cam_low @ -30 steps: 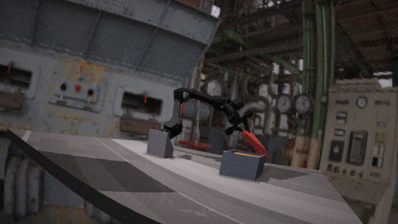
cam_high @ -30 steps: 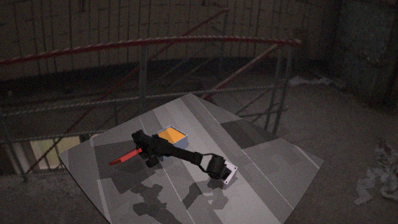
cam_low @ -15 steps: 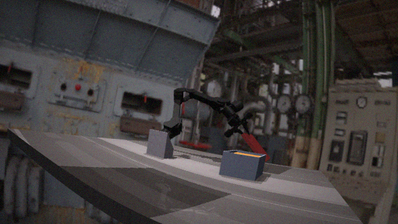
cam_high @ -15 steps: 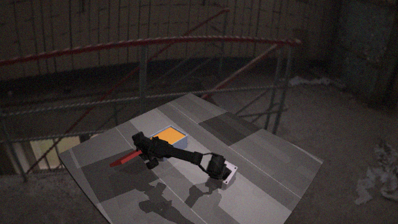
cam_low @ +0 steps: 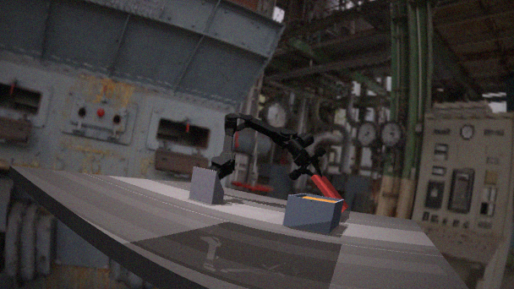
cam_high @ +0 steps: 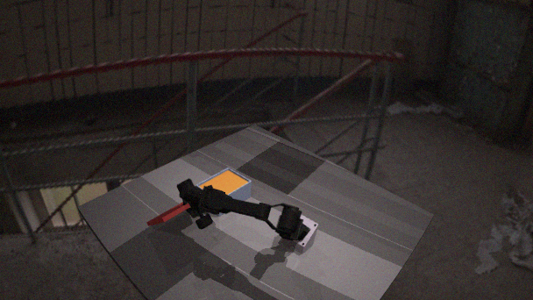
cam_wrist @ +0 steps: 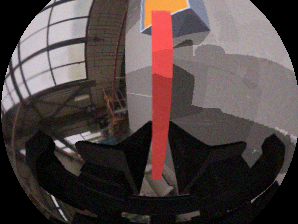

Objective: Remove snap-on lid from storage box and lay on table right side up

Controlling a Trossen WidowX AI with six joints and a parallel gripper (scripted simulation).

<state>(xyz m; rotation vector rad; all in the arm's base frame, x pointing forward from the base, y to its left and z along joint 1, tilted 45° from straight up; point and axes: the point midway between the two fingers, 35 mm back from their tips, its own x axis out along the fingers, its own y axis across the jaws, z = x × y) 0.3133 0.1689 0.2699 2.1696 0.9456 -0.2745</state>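
The red lid lies 6 cm ahead of my gripper tip, 5 cm below it and 1 cm to the left of it. From my gripper tip the other things lie so: storage box: 28 cm to the right, 11 cm below, 9 cm ahead.
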